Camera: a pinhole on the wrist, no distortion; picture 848 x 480 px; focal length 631.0 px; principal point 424.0 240.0 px. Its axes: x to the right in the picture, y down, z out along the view. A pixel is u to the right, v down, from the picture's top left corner.
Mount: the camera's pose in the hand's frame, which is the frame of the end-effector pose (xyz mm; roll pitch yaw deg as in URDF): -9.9 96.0 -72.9 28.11 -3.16 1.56
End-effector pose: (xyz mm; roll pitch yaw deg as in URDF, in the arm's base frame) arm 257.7 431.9 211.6 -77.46 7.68 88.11
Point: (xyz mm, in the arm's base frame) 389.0 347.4 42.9
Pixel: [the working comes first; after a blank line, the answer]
In the camera's frame: -50.9 -0.3 -106.3

behind the camera
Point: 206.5 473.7 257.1
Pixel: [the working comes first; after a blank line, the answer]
In the camera's frame: 47.3 -56.5 180.7

589 43
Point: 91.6 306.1 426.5
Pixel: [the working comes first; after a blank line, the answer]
In the camera's frame: -140.3 -85.7 364.9

181 92
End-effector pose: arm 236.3 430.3 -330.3 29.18 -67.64 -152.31
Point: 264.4 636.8 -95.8
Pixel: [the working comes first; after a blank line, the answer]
In the camera's frame: 194.7 17.9 354.3

771 272
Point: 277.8 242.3 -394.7
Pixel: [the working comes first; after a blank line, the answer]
In the camera's frame: -33.9 -8.4 -84.1

behind the camera
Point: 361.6 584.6 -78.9
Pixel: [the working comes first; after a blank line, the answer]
In the camera's frame: 190.5 121.1 311.9

outside the picture
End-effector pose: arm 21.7 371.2 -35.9 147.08 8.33 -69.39
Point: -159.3 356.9 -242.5
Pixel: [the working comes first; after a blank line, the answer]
In the camera's frame: 7.3 106.1 335.1

438 440
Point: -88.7 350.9 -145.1
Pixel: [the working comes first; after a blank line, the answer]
In the camera's frame: 16.8 50.1 228.9

470 378
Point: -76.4 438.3 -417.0
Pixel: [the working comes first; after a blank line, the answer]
In the camera's frame: -13.8 -13.7 505.9

407 223
